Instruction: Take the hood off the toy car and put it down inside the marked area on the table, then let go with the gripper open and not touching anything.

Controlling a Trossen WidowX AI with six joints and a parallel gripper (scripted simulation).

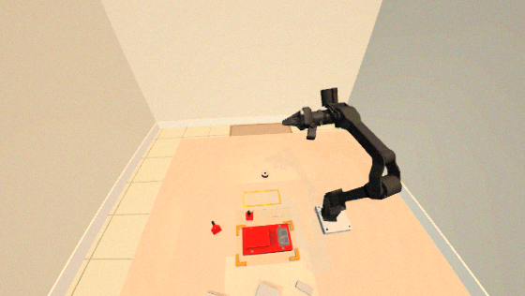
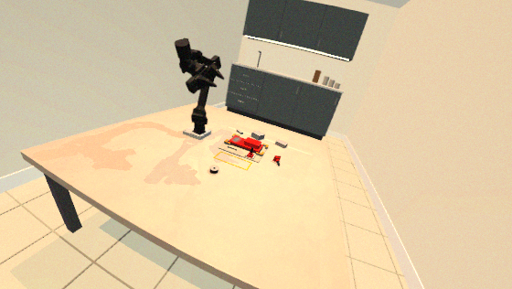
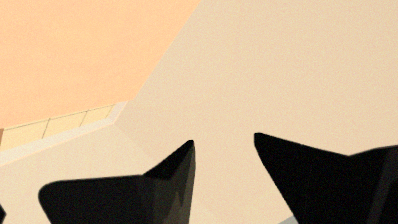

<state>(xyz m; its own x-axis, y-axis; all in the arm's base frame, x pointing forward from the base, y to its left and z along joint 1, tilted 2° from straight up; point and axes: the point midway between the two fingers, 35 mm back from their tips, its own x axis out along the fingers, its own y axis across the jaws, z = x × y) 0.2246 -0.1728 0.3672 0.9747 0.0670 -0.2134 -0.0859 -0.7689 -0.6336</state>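
Now: the hood 70 mm ahead of my gripper tip, 310 mm to the left of it and 340 mm below it. From my gripper tip the other things lie so: wheel (60 mm ahead, 40 mm to the right, 380 mm below).
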